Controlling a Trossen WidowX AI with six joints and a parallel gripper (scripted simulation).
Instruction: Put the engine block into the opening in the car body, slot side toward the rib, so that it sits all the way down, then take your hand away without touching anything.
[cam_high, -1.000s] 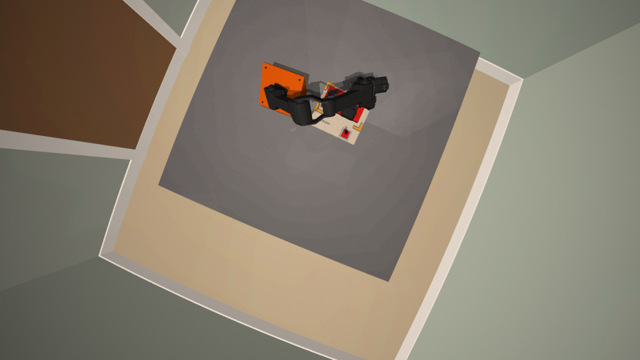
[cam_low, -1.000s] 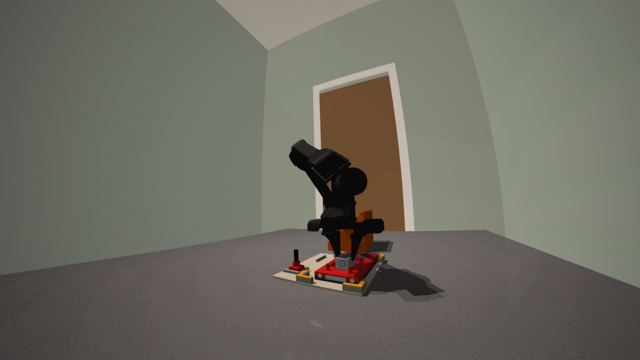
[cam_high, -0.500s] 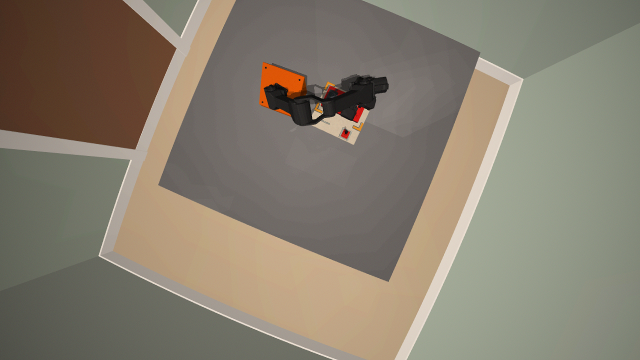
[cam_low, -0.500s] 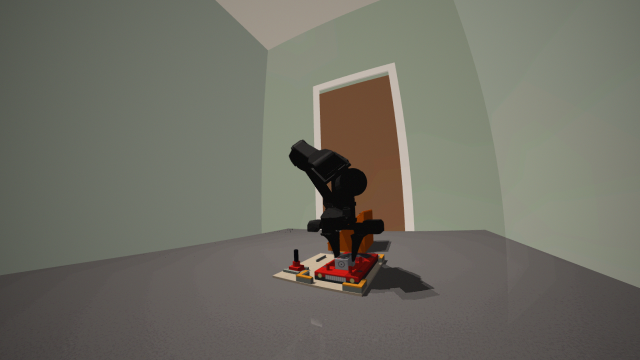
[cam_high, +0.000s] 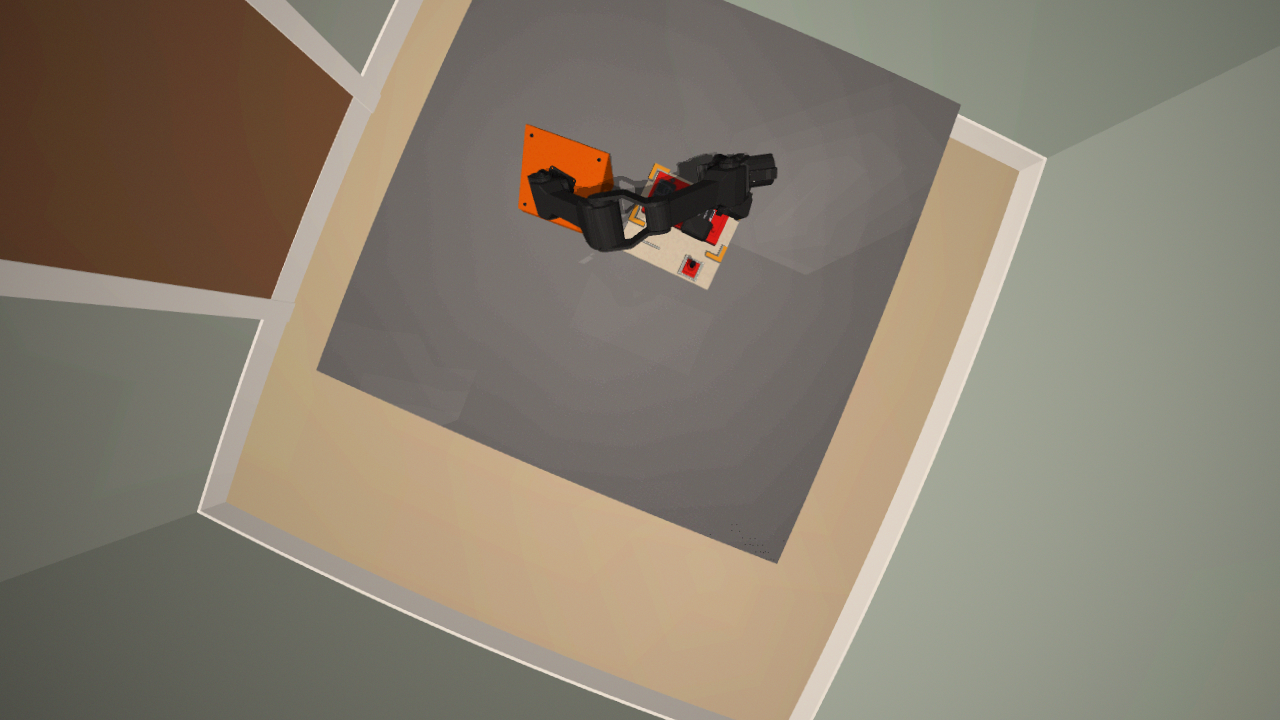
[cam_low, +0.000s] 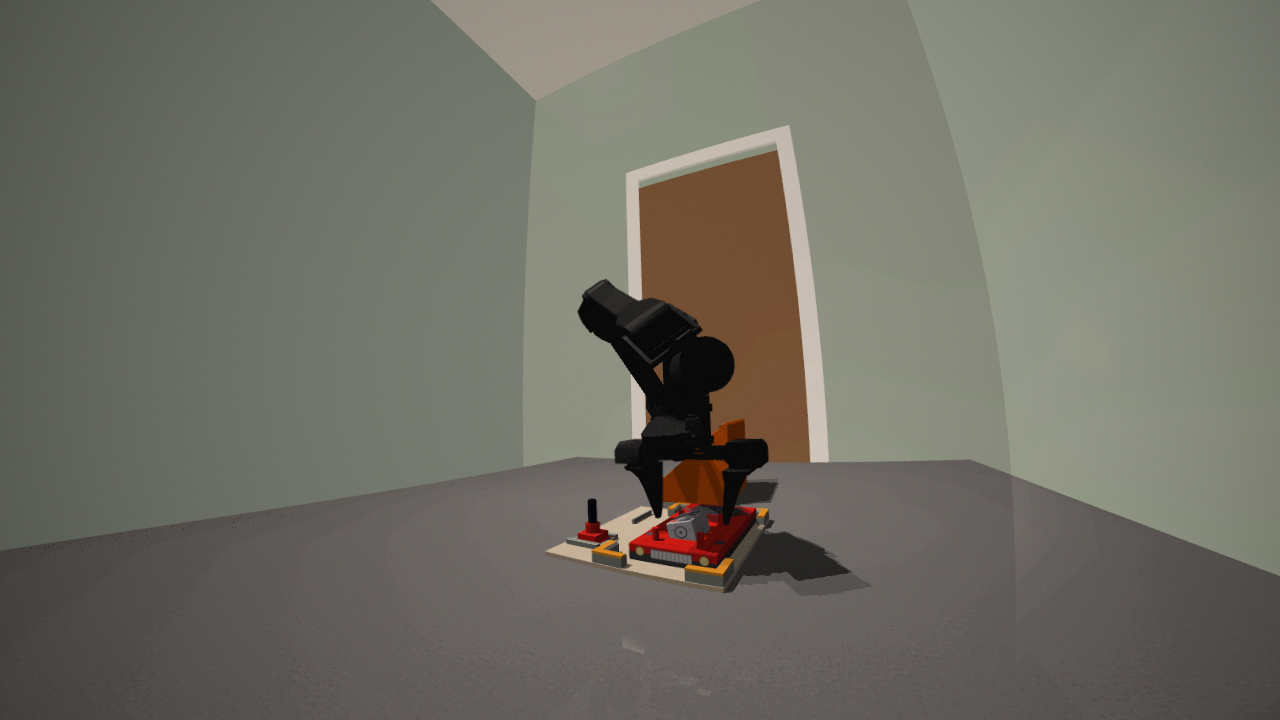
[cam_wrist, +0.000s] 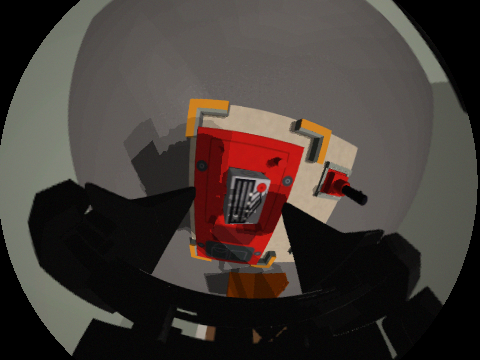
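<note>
Right now my gripper tip is 10 mm above the engine block.
</note>
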